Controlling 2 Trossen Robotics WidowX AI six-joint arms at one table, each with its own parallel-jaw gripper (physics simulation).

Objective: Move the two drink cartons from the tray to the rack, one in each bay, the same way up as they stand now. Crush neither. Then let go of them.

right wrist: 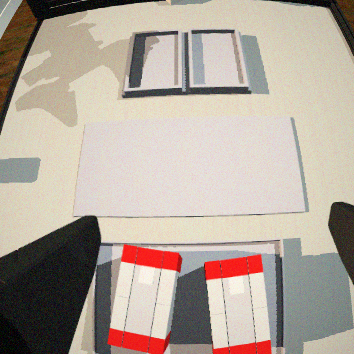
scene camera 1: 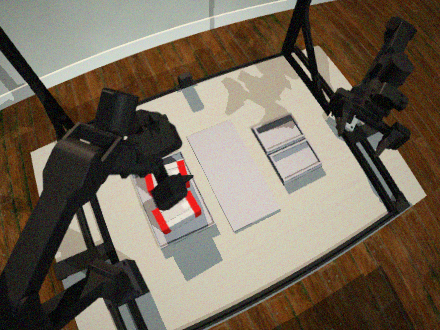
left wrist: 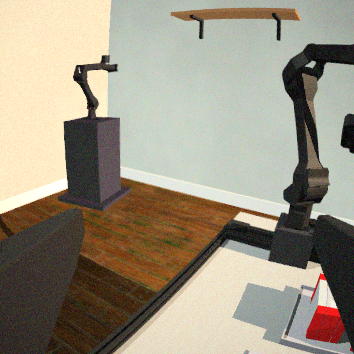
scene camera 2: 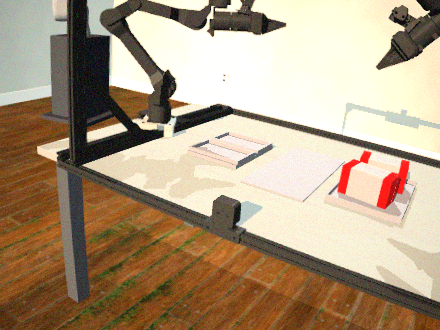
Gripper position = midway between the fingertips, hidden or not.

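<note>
My left gripper (scene camera 1: pixel 358 146) is open and holds nothing, and the left wrist view shows my left gripper (left wrist: pixel 203 225) as well. My right gripper (scene camera 1: pixel 182 158) is open too, and my right gripper holds nothing. The right wrist view also gives me my right gripper (right wrist: pixel 218 222), and from scene camera 2 I can see my right gripper (scene camera 2: pixel 380 67) again. There is a pale mat (scene camera 1: pixel 244 196); I see the pale mat (right wrist: pixel 200 165) in the right wrist view, and scene camera 2 shows the pale mat (scene camera 2: pixel 296 174) too. I also see a grey tray (scene camera 1: pixel 206 220).
</note>
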